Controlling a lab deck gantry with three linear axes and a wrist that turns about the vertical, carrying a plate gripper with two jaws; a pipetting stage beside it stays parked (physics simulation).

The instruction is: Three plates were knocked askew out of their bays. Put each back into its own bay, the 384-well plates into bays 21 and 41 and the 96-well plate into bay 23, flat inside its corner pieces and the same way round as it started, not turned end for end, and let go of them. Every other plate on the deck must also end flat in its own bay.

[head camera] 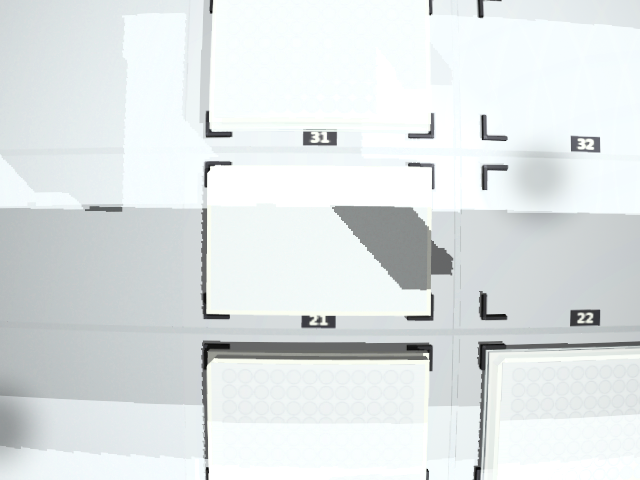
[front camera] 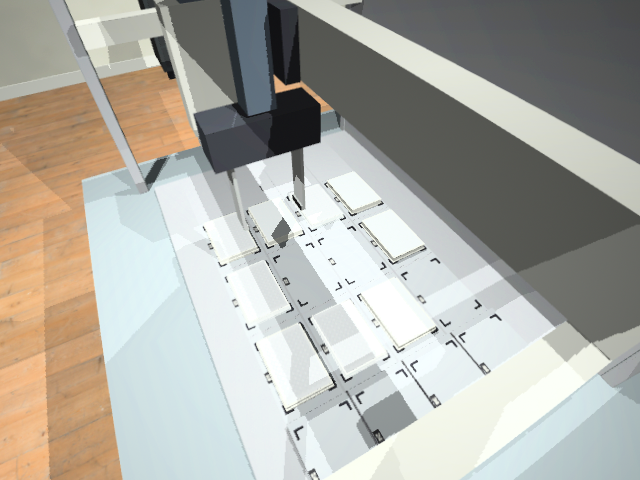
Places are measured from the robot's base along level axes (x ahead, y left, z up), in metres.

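Pixels of known places: gripper, fingertip midpoint: (front camera: 272, 213); robot's base, link origin: (front camera: 204, 227).
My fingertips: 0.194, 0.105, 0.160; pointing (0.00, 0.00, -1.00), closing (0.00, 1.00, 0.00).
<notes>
For each thing: its top centre in the pictures, then the offset to it from my fingertips, as dx, dy, dz.
- bay 21 plate, top centre: (head camera: 319, 240) (front camera: 274, 218) -0.130, +0.045, -0.146
- bay 23 plate, top centre: (front camera: 348, 333) +0.198, +0.045, -0.146
- bay 41 plate, top centre: (front camera: 353, 189) -0.130, +0.259, -0.146
- bay 31 plate, top centre: (head camera: 320, 50) (front camera: 315, 203) -0.130, +0.152, -0.146
- bay 11 plate, top centre: (head camera: 317, 431) (front camera: 229, 234) -0.130, -0.062, -0.146
The gripper (front camera: 273, 217) hangs above the deck over bay 21, its two jaws wide apart and nothing between them; it does not show in the head view. The bay 21 plate (front camera: 268, 224) (head camera: 268, 258) lies square inside its corner pieces and looks flat, with a dark shadow across its right part in the head view. The bay 23 plate (front camera: 343, 330) lies in the second row toward the near end, with faint round wells. The bay 41 plate (front camera: 354, 192) lies at the far right and looks aligned with its corner pieces; its fine seating is hard to tell.
The bay 31 plate (front camera: 321, 209) (head camera: 310, 67) and bay 11 plate (front camera: 230, 237) (head camera: 315, 413) flank bay 21. Other plates lie in bays 12 (front camera: 258, 291) (head camera: 573, 439), 13 (front camera: 295, 366), 33 (front camera: 398, 312) and 42 (front camera: 392, 235). Bays 22 and 32 hold no plates. The grey gantry beam (front camera: 439, 144) spans the right.
</notes>
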